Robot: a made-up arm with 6 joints.
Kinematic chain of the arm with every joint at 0, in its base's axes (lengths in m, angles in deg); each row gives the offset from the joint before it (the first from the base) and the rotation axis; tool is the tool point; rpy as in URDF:
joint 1: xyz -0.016 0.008 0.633 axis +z
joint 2: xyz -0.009 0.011 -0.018 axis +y
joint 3: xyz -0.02 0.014 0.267 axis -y
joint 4: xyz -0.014 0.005 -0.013 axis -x
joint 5: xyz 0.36 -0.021 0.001 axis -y
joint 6: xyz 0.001 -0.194 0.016 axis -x
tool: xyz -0.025 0.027 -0.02 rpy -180 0 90
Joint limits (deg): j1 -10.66..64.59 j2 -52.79..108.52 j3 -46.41..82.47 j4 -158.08..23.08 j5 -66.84..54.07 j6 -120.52..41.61
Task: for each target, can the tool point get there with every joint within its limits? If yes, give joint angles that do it. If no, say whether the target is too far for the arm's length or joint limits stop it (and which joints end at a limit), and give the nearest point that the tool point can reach.
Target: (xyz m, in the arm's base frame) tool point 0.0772 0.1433 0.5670
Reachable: yes | joints 48.93 -7.11 -28.54 -83.35 5.08 14.38
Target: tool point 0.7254 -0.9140 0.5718
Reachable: no: too far | nearest point 0.5749 -0.2921 0.5843 | short by 0.640 m
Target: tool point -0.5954 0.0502 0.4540
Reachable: no: joint limits stop it (at a limit: joint 2, joint 4, joint 5, joint 6) | nearest point -0.2726 0.0267 0.4843 | short by 0.325 m
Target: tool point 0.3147 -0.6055 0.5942
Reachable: no: joint limits stop it (at a limit: joint 1, joint 6) | nearest point 0.3800 -0.2586 0.5942 | short by 0.353 m
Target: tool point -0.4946 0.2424 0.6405
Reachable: no: joint limits stop it (at a limit: joint 2, joint 3, joint 5, joint 6) | nearest point -0.2428 0.1191 0.5239 | short by 0.304 m
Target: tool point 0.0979 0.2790 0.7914
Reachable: yes | joints 53.41 -24.76 -1.79 -114.68 -51.42 -106.82
